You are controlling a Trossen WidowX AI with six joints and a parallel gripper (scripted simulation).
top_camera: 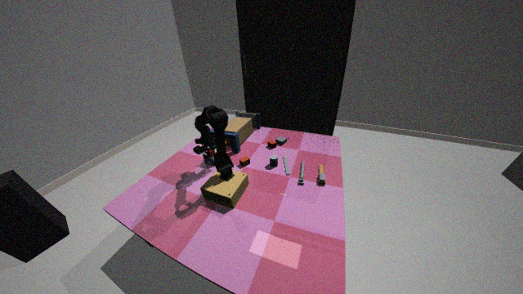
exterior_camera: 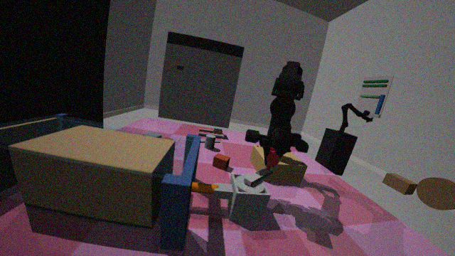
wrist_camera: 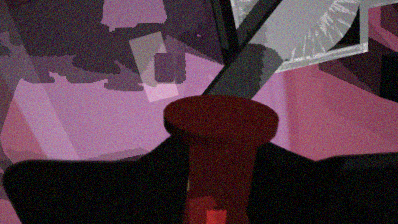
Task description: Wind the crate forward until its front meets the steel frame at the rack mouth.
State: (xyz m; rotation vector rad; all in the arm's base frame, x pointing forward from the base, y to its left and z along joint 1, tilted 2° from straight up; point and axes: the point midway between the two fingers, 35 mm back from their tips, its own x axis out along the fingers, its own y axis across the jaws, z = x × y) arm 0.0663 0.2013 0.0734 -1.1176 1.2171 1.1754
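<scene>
My gripper tip is 30 mm to the right of the red-knobbed winch handle, 20 mm short of it and 10 mm above it. From my gripper tip the other things lie so: blue steel frame: 220 mm ahead, 100 mm to the left, 10 mm below; then red knob: 20 mm above; then grey hand winch: 80 mm below, 60 mm to the left, 50 mm ahead.
</scene>
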